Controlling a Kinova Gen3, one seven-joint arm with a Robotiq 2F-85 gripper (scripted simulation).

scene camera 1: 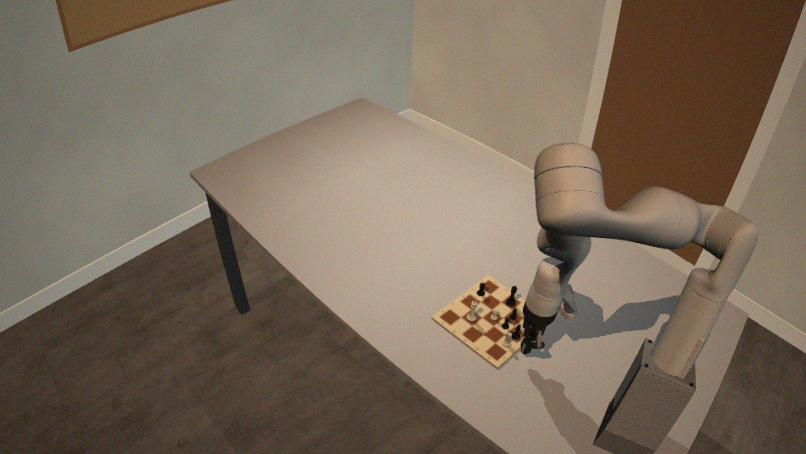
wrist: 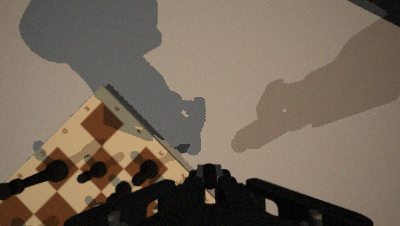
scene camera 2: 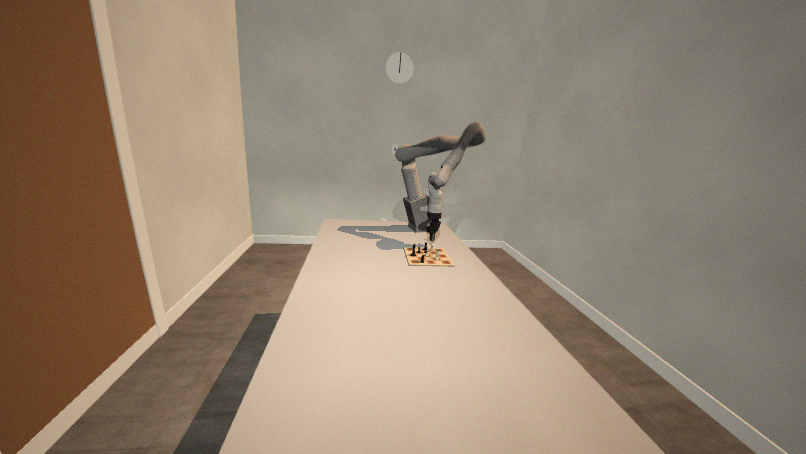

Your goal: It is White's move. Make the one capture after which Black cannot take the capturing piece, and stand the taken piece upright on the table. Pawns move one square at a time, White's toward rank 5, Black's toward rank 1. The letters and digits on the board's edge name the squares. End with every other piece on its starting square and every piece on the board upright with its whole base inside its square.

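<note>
There is a chessboard [scene camera 1: 484,336] [wrist: 103,130], which I can see both in scene camera 1 and in the wrist view. And there is my gripper [scene camera 1: 524,349] [wrist: 209,174], visible in those same views.
</note>
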